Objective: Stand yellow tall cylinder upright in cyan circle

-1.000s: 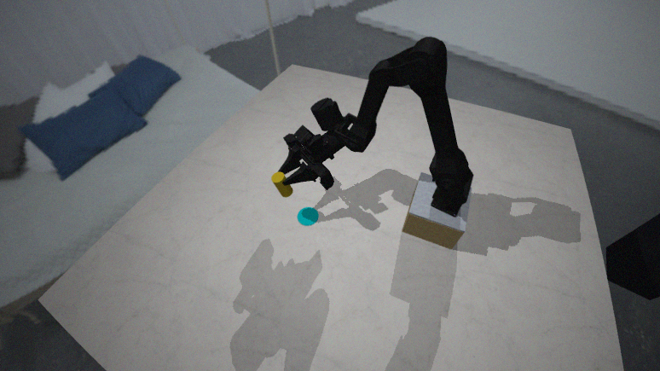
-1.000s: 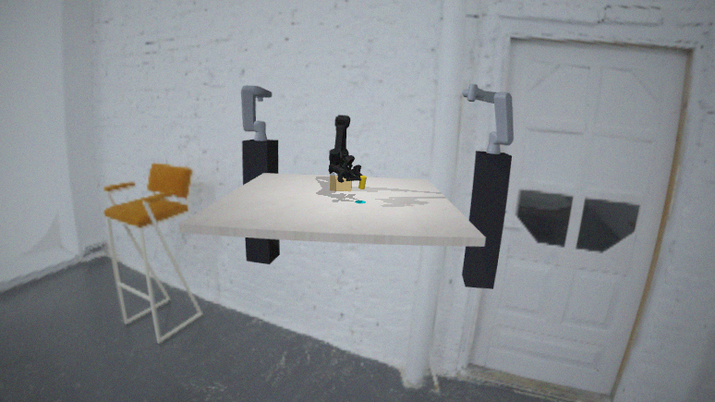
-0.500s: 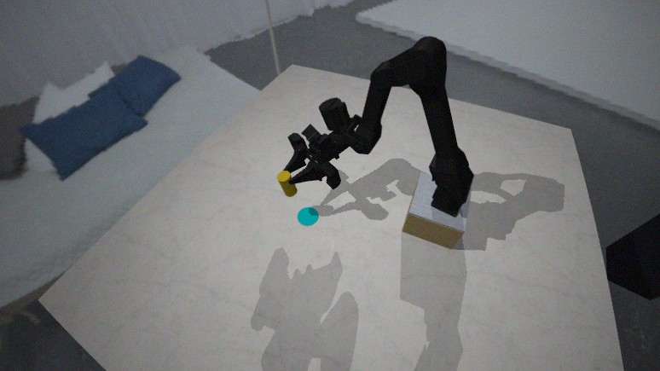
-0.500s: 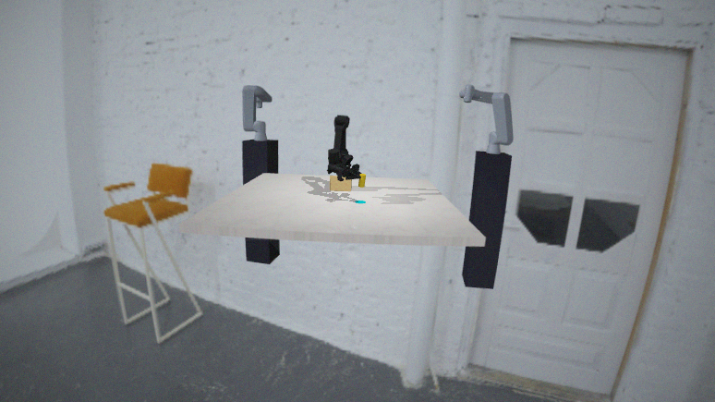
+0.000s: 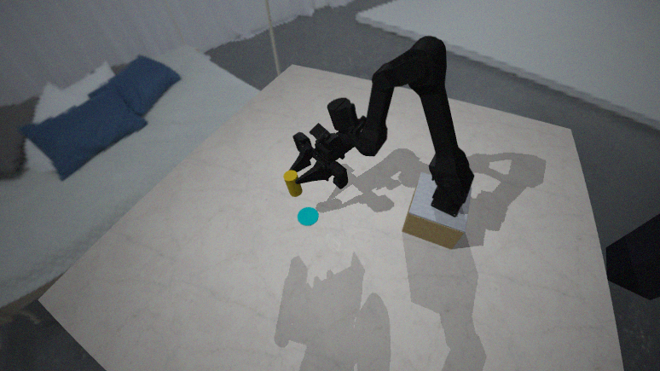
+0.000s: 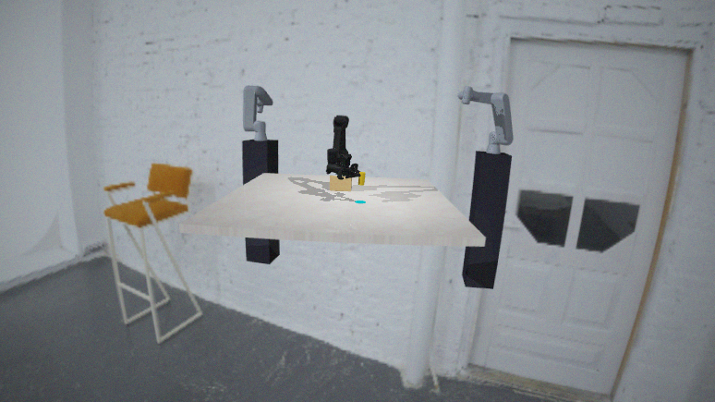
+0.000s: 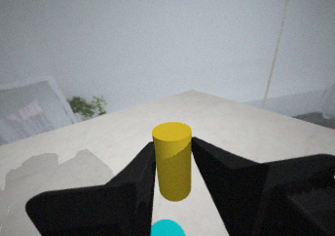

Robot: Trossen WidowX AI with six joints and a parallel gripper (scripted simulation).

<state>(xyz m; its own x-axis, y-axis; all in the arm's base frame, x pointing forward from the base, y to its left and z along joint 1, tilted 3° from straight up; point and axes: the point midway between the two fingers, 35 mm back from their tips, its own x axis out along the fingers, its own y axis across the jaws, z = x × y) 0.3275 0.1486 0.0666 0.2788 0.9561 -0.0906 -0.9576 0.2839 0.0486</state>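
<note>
Right now my gripper tip is 30 mm past the cyan circle, 10 mm to the left of it and 160 mm above it. Also, from my gripper tip: yellow tall cylinder (20 mm below).
</note>
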